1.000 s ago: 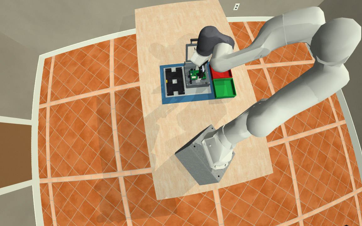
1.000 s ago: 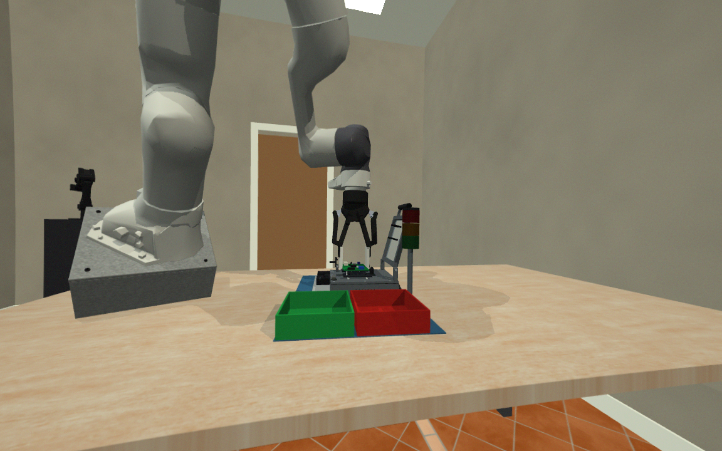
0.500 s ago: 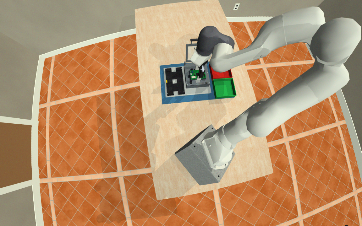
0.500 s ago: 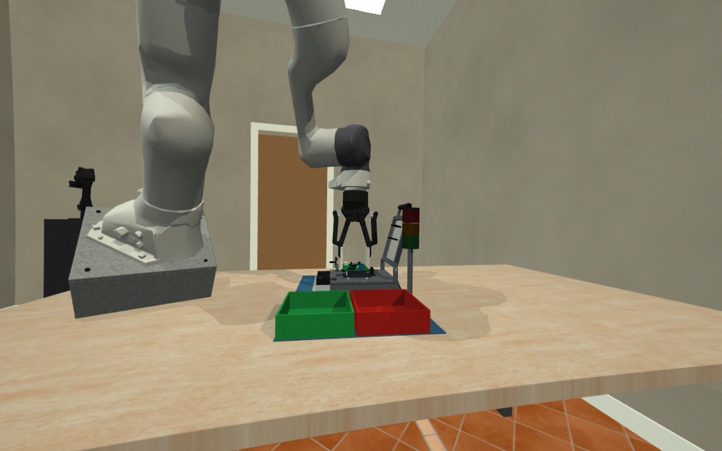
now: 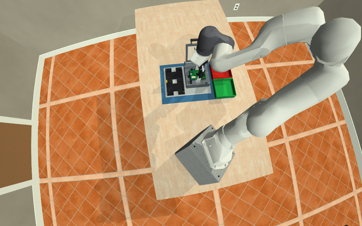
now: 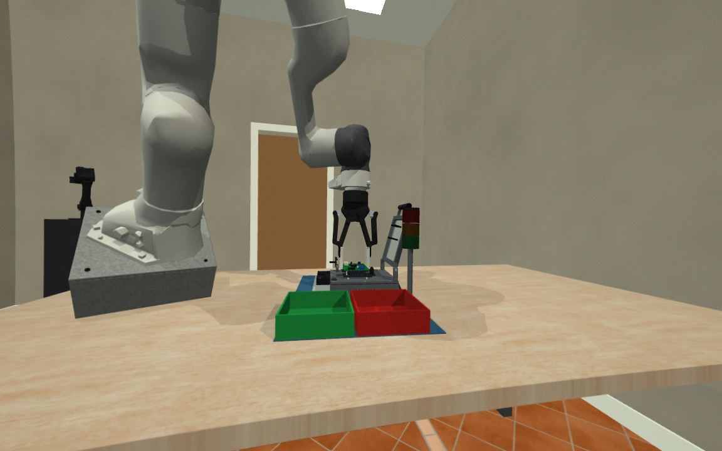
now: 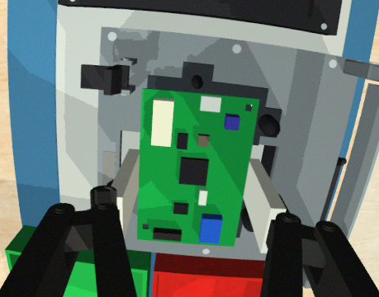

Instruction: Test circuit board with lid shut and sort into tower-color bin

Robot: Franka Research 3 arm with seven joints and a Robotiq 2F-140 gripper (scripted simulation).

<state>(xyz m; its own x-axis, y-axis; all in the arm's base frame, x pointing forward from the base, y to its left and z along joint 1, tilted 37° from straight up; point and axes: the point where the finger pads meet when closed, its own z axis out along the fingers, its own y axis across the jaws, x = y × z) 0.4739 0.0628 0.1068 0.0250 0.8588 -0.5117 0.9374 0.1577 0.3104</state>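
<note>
The green circuit board lies 2 cm below my hand. Round my hand: latch hook: 6 cm to the left, 6 cm behind, 2 cm below; then tester plate: 4 cm below, 1 cm to the left, 1 cm ahead; then tester lid: 13 cm ahead, 8 cm above.
</note>
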